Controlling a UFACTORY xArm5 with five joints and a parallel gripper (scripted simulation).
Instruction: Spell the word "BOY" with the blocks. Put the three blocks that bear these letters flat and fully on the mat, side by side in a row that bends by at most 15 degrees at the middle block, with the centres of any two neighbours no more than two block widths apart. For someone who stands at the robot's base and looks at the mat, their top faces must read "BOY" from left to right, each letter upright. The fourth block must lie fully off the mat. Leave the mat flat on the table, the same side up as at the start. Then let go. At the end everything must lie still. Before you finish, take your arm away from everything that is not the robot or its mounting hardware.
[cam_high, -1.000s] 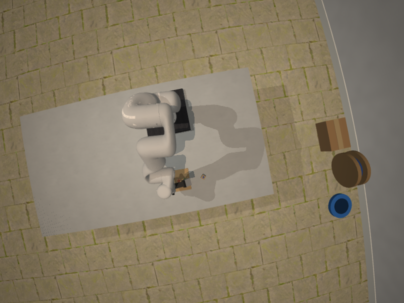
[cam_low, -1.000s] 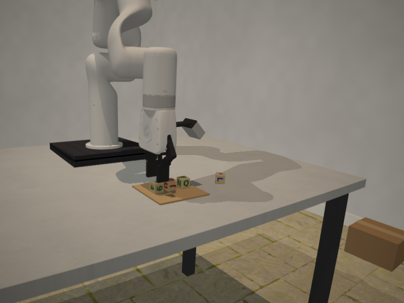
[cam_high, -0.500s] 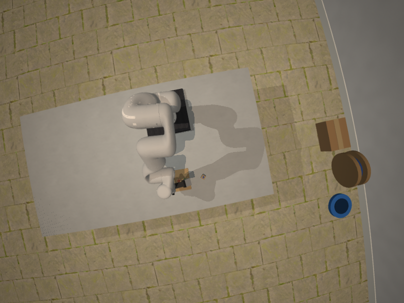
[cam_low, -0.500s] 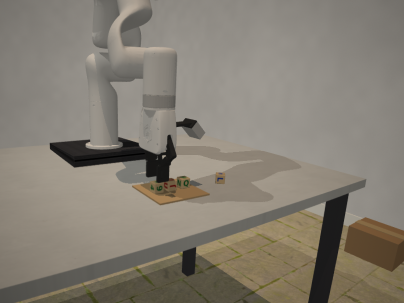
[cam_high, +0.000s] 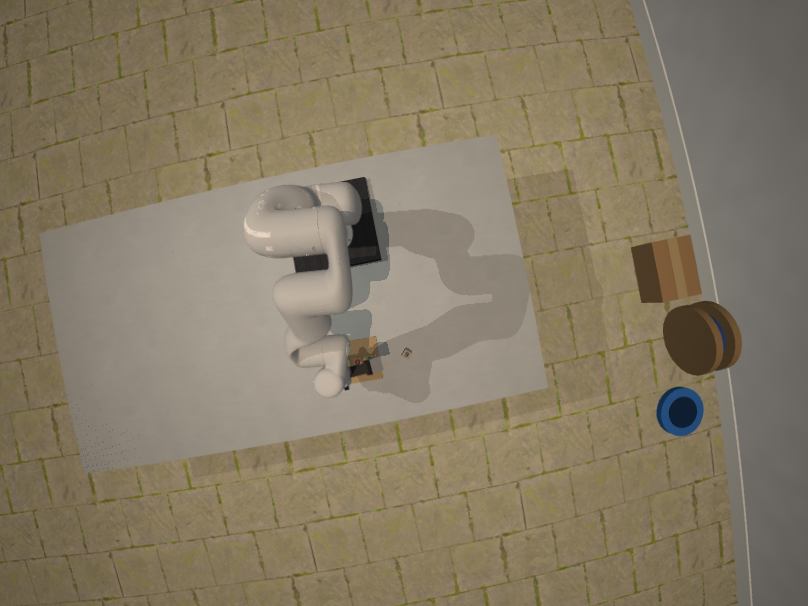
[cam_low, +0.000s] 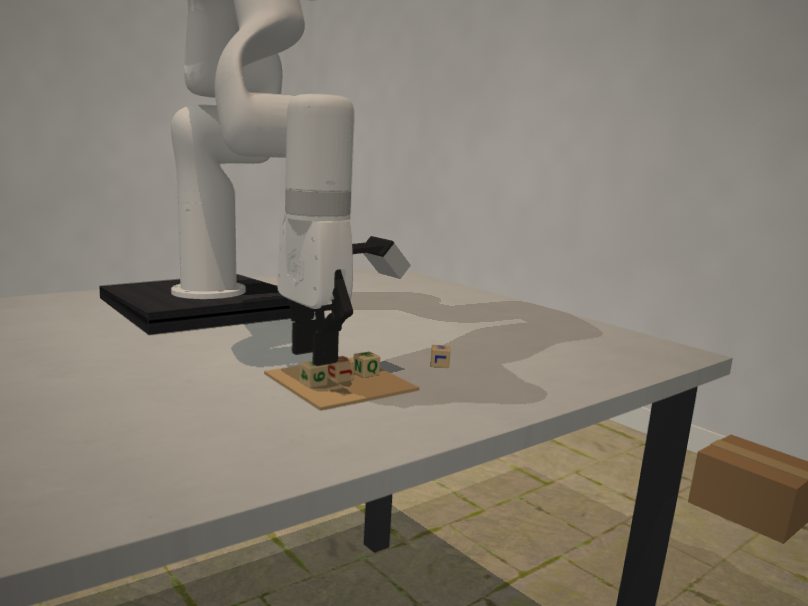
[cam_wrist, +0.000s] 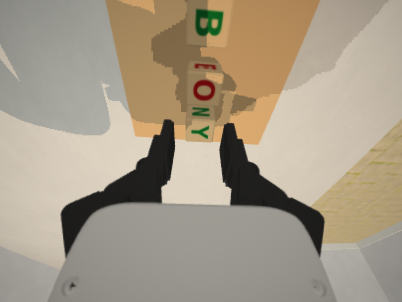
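The tan mat is 50 mm below my hand and 40 mm to the left of it.
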